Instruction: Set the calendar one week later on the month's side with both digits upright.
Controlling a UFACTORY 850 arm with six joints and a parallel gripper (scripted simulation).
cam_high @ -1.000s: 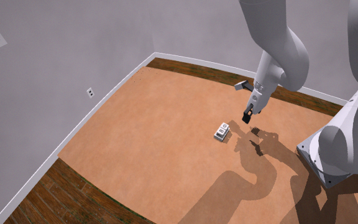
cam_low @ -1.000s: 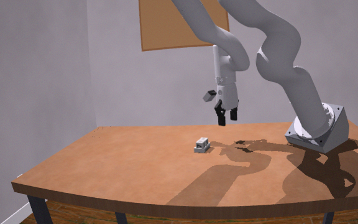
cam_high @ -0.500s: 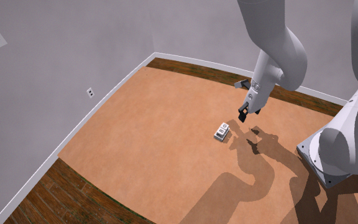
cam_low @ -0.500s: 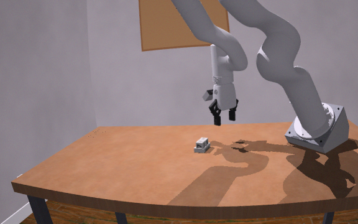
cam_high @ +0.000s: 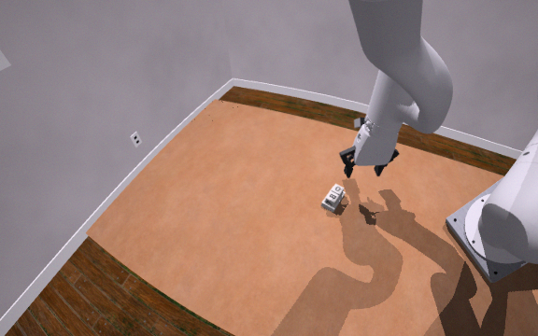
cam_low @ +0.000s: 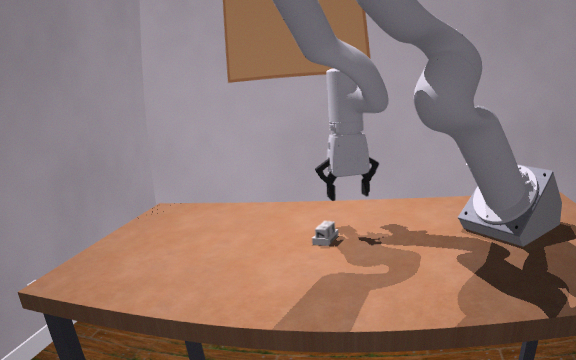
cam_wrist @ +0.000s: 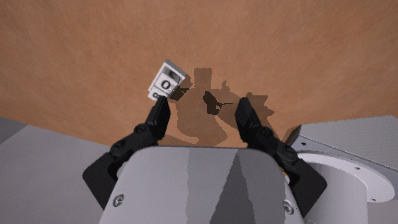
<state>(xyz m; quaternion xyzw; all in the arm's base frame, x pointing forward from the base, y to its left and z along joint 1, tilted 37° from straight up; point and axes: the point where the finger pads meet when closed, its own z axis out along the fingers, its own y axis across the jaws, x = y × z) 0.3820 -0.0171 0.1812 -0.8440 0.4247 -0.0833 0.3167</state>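
Right now my hand is 40 mm short of the white calendar tray, 60 mm to the right of it and 100 mm above it.
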